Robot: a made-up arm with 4 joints. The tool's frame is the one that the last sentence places.
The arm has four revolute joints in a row. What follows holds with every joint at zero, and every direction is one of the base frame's. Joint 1 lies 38.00 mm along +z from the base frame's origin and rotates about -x. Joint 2 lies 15.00 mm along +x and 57.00 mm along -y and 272.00 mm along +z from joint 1 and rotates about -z. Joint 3 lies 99.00 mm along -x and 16.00 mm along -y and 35.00 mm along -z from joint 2 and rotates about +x. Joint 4 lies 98.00 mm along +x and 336.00 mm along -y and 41.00 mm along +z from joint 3 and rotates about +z. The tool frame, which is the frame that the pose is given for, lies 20.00 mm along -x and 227.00 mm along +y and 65.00 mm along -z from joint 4; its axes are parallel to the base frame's.
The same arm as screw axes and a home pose.
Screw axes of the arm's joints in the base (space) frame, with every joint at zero. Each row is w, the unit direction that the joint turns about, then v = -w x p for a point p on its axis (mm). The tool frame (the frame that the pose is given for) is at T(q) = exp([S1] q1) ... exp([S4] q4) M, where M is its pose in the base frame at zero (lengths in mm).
S1 = (-1, 0, 0, 0, -38, 0)
S2 = (0, 0, -1, 57, 15, 0)
S3 = (1, 0, 0, 0, 275, 73)
S4 = (0, 0, 1, -409, -14, 0)
M =
1 0 0 -6
0 1 0 -182
0 0 1 251
0 0 0 1

